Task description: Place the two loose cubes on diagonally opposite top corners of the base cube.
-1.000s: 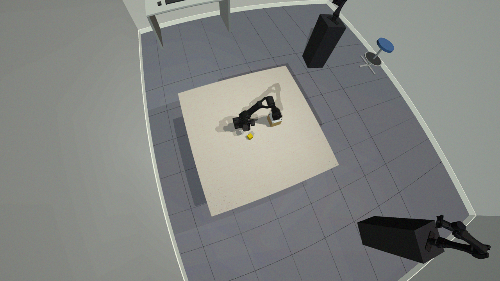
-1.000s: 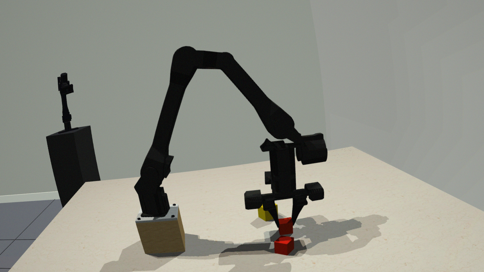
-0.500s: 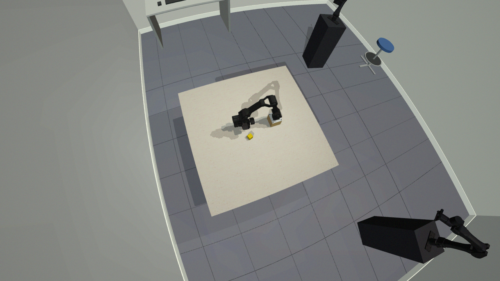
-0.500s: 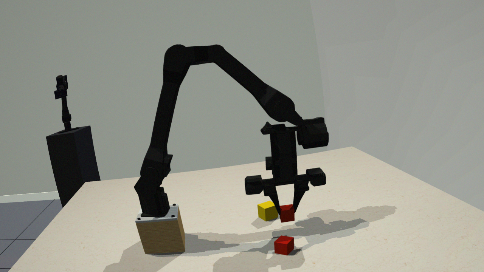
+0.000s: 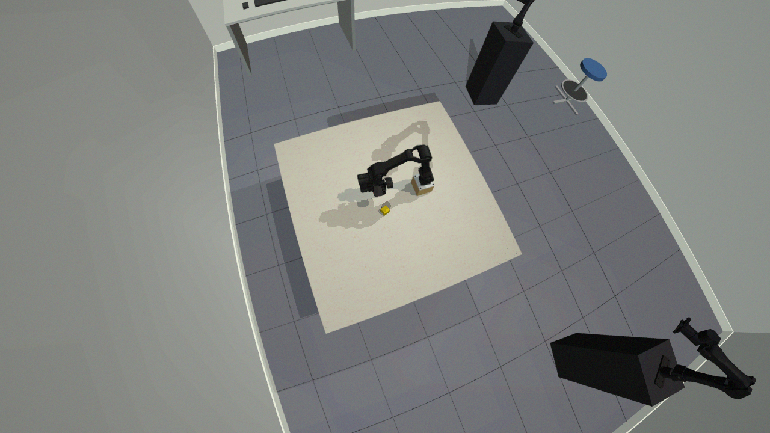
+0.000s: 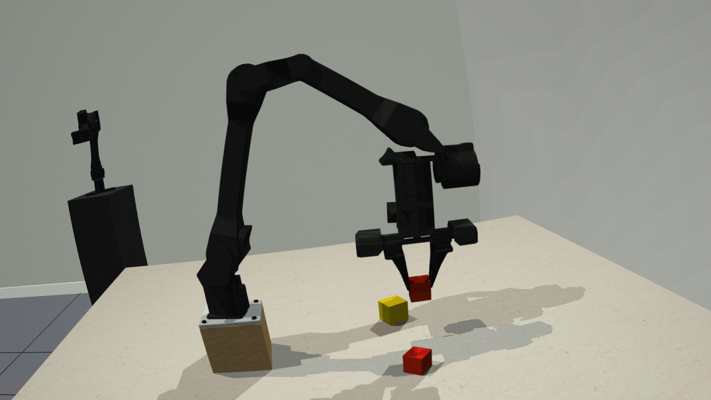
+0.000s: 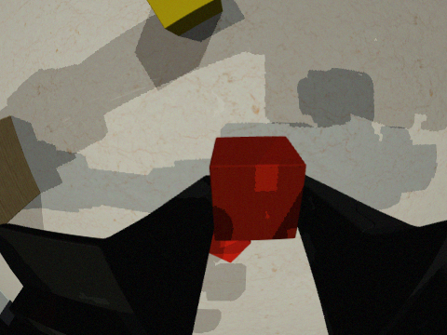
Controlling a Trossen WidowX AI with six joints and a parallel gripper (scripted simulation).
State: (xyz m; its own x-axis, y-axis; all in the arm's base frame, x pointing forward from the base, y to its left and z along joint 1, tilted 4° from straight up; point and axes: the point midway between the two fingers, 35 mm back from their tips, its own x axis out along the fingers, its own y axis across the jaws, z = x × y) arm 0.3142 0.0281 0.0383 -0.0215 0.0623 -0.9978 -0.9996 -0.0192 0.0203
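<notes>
Right now my gripper tip is 100 mm to the right of the yellow cube, 80 mm above it and 40 mm past it.
</notes>
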